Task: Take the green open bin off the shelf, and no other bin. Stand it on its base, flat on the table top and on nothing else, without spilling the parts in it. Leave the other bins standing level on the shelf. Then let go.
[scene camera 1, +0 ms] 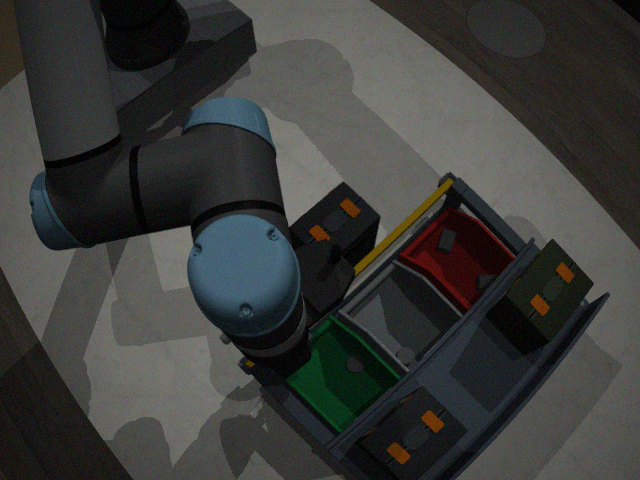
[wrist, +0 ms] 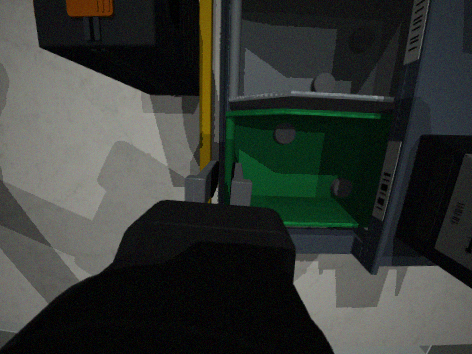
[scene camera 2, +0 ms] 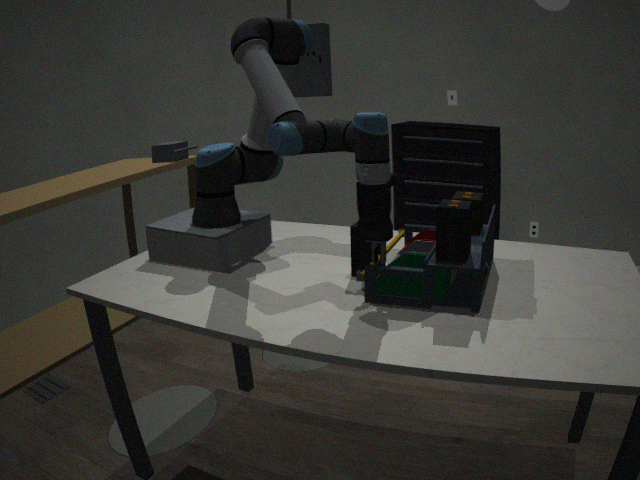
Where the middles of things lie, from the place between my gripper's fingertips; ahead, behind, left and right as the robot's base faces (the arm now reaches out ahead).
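Looking at the green open bin point(scene camera 1: 340, 397), I find my hand 30 mm above it, 10 mm to the right of it and 80 mm short of it. The grey bin point(scene camera 1: 399, 308) is 70 mm ahead of my hand, 120 mm to the left of it and 30 mm below it. Then there is the yellow bar point(scene camera 1: 409, 221), which is 30 mm behind my hand, 10 mm below it and 120 mm to the left of it, while the black case point(scene camera 1: 342, 217) lies 80 mm behind my hand, 120 mm to the left of it and 10 mm below it.
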